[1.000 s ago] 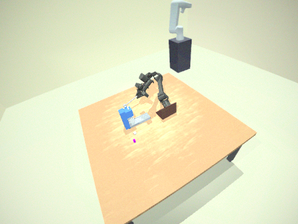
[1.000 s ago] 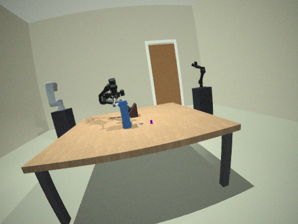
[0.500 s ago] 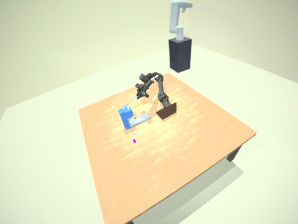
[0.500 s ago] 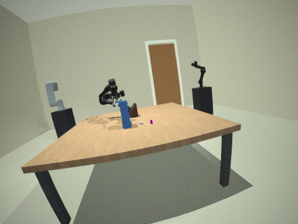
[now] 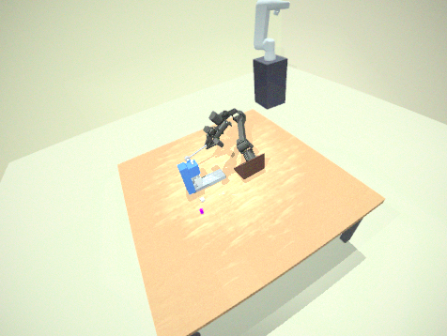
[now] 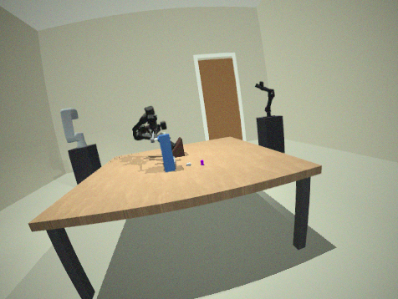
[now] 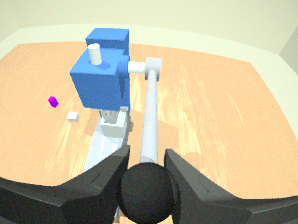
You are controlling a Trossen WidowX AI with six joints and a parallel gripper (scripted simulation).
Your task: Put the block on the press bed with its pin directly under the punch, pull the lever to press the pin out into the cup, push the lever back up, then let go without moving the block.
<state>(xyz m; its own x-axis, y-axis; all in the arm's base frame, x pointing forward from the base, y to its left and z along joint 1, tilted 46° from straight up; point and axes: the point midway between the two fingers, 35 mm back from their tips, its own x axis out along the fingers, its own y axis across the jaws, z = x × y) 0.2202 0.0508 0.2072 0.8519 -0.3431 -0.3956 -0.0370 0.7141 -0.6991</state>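
Now: the lever 5 cm ahead of my gripper tip and 1 cm to the left of it. From my gripper tip the other things lie so: small purple piece (18 cm ahead, 28 cm to the left, 20 cm below).
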